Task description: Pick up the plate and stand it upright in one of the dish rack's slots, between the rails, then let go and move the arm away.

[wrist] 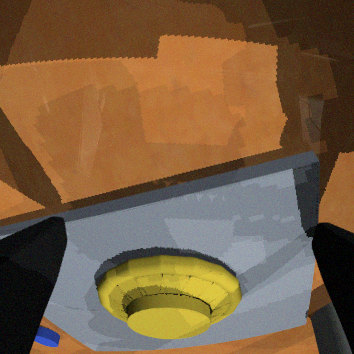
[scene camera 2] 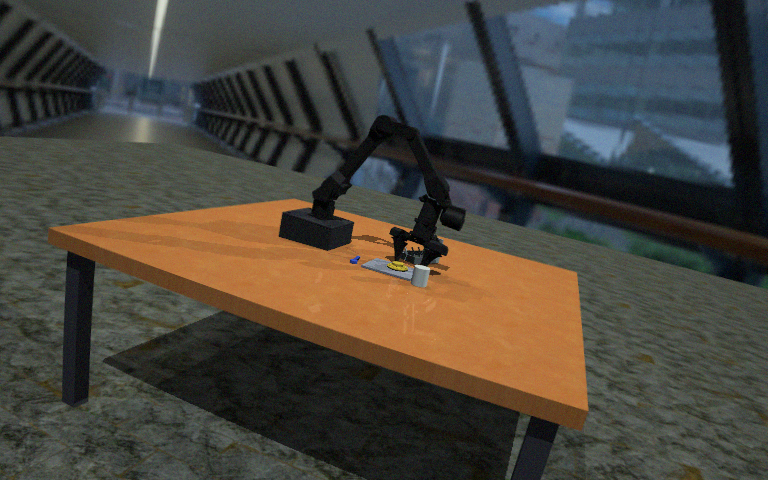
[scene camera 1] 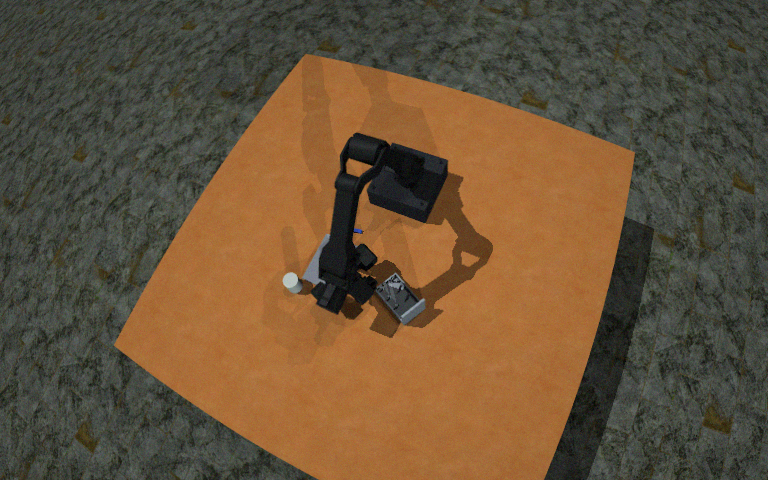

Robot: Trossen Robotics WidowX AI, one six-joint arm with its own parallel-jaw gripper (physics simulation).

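Observation:
A yellow round plate (scene camera 2: pixel 397 266) (wrist: pixel 169 280) lies flat on a grey board (scene camera 1: pixel 315 268) (scene camera 2: pixel 373 266) (wrist: pixel 260 210), its smaller round foot facing up. The arm hides the plate in scene camera 1. My gripper (scene camera 1: pixel 363 273) (scene camera 2: pixel 412 262) (wrist: pixel 194 235) is open and low above the board. In the wrist view its fingertips stand wide apart, to the left and right of the plate and above it in the picture, with nothing between them. The grey dish rack (scene camera 1: pixel 414 311) stands beside the board with small prongs and one taller end wall; in scene camera 2 it is partly hidden behind the gripper.
A white cylinder (scene camera 1: pixel 292 282) (scene camera 2: pixel 420 276) (wrist: pixel 330 325) stands close to the board's corner. A small blue object (scene camera 1: pixel 357 230) (scene camera 2: pixel 354 259) (wrist: pixel 48 336) lies near the board's other end. The black arm base (scene camera 1: pixel 404 195) (scene camera 2: pixel 316 229) stands on the orange table (scene camera 1: pixel 481 367) (scene camera 2: pixel 283 305).

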